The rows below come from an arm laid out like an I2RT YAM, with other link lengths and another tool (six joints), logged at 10 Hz.
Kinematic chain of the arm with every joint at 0, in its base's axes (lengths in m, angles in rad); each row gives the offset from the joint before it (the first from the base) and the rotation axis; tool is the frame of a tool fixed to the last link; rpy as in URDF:
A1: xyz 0 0 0.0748 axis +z
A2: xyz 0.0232 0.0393 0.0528 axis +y
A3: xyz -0.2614 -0.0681 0 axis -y
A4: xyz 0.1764 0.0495 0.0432 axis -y
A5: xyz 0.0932 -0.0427 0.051 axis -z
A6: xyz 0.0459 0 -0.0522 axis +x
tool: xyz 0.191 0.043 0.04 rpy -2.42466 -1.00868 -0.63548
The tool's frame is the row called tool.
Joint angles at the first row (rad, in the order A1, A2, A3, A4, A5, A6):
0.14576 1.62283 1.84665 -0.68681 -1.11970 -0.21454
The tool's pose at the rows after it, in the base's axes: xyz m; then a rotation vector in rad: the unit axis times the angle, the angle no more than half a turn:
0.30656 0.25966 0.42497 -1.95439 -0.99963 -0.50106
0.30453 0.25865 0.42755 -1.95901 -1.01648 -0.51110
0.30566 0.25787 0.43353 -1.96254 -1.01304 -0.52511
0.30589 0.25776 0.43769 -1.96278 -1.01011 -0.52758
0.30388 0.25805 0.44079 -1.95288 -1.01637 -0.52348
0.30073 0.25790 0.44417 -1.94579 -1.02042 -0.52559
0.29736 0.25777 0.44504 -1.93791 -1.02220 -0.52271
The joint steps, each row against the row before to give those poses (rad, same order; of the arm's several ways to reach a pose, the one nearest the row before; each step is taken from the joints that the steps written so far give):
-0.00919 0.03375 0.08590 -0.12730 -0.02304 -0.08744
-0.00310 0.01083 0.04772 -0.05094 -0.00008 -0.03085
-0.00156 0.00307 0.03073 -0.01090 0.00610 0.00909
0.00002 0.00617 0.02913 -0.01678 0.00158 0.00619
-0.00001 0.00766 0.02305 -0.01688 -0.01070 -0.00150
0.00000 -0.00457 0.00618 -0.00464 -0.00617 0.00303
0.00001 -0.01075 -0.01685 0.00917 -0.00763 0.00460

